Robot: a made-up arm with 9 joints. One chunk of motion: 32 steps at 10 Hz.
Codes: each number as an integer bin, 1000 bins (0 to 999) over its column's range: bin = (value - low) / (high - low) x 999, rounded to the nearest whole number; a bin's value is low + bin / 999 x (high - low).
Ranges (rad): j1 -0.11..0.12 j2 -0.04..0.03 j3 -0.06..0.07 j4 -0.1..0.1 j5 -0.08..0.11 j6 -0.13..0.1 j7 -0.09..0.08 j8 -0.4..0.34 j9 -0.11..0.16
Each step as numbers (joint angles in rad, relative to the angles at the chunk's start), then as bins.
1 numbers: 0.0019 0.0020 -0.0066 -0.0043 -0.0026 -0.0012 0.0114 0.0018 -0.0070
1 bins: 486 599 410 478 407 559 596 542 381
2 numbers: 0.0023 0.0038 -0.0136 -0.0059 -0.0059 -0.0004 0.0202 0.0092 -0.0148
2 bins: 488 625 357 470 390 563 648 552 352
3 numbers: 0.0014 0.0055 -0.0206 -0.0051 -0.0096 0.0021 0.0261 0.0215 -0.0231
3 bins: 484 649 303 474 370 574 682 569 322
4 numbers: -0.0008 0.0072 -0.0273 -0.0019 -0.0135 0.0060 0.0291 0.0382 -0.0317
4 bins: 474 674 251 490 350 591 700 592 290
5 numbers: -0.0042 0.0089 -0.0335 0.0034 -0.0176 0.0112 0.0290 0.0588 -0.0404
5 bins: 460 698 204 516 328 613 699 619 258
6 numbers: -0.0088 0.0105 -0.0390 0.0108 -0.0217 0.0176 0.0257 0.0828 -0.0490
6 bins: 440 721 161 553 307 641 680 652 226
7 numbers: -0.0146 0.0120 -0.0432 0.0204 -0.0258 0.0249 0.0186 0.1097 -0.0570
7 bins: 414 742 129 601 285 673 638 688 196
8 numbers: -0.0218 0.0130 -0.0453 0.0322 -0.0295 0.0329 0.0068 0.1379 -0.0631
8 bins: 383 756 113 660 266 708 569 726 174
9 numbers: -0.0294 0.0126 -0.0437 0.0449 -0.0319 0.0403 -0.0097 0.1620 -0.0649
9 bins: 350 751 125 724 253 740 472 759 167
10 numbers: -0.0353 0.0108 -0.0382 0.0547 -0.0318 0.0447 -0.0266 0.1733 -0.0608
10 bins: 324 725 168 773 253 759 373 774 182
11 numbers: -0.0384 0.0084 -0.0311 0.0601 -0.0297 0.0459 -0.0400 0.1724 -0.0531
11 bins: 311 691 222 800 264 764 294 773 211
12 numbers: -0.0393 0.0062 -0.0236 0.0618 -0.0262 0.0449 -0.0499 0.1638 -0.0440
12 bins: 307 659 280 808 283 760 236 761 244
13 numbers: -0.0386 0.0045 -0.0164 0.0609 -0.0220 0.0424 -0.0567 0.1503 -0.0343
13 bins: 310 635 335 804 305 749 196 743 280
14 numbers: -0.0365 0.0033 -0.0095 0.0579 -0.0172 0.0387 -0.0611 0.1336 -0.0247
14 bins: 319 618 388 789 330 733 170 720 316
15 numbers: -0.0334 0.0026 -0.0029 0.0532 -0.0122 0.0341 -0.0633 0.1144 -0.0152
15 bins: 333 608 439 765 356 713 157 694 351
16 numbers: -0.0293 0.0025 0.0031 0.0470 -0.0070 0.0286 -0.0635 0.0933 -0.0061
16 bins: 351 607 485 734 384 689 156 666 384
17 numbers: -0.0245 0.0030 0.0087 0.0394 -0.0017 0.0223 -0.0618 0.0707 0.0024
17 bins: 371 614 528 696 412 662 166 635 416
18 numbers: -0.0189 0.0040 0.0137 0.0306 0.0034 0.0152 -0.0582 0.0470 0.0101
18 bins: 396 628 566 652 439 631 187 603 444
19 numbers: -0.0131 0.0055 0.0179 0.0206 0.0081 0.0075 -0.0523 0.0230 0.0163
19 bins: 421 649 599 602 463 597 222 571 467
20 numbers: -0.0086 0.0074 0.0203 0.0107 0.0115 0.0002 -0.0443 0.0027 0.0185
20 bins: 440 676 617 553 481 566 269 544 475
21 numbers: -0.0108 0.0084 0.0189 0.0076 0.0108 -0.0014 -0.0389 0.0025 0.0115
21 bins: 431 691 606 537 477 559 300 543 450
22 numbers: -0.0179 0.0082 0.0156 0.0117 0.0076 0.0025 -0.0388 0.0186 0.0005
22 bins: 400 688 581 558 461 576 301 565 409
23 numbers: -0.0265 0.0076 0.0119 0.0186 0.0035 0.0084 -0.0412 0.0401 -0.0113
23 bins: 363 679 553 592 439 601 287 594 365
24 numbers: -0.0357 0.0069 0.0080 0.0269 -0.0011 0.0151 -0.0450 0.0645 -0.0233
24 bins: 323 669 523 634 415 630 264 627 321
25 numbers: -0.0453 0.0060 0.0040 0.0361 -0.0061 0.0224 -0.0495 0.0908 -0.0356
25 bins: 281 656 492 680 389 662 238 663 275
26 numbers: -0.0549 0.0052 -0.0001 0.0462 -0.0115 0.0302 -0.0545 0.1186 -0.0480
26 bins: 239 645 460 730 360 696 209 700 229
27 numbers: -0.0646 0.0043 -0.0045 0.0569 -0.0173 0.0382 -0.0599 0.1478 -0.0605
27 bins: 197 632 426 784 330 731 177 740 183
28 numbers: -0.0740 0.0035 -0.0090 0.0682 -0.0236 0.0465 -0.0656 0.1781 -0.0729
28 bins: 156 621 392 840 297 767 143 780 137
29 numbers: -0.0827 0.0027 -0.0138 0.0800 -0.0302 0.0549 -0.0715 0.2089 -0.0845
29 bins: 119 609 355 899 262 803 109 822 94
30 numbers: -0.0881 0.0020 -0.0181 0.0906 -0.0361 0.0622 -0.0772 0.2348 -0.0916
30 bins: 95 599 322 952 231 835 75 857 68
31 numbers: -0.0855 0.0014 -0.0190 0.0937 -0.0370 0.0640 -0.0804 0.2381 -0.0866
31 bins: 106 591 315 968 226 843 56 861 87
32 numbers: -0.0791 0.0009 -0.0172 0.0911 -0.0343 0.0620 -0.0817 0.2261 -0.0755
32 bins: 134 584 329 955 240 834 49 845 128
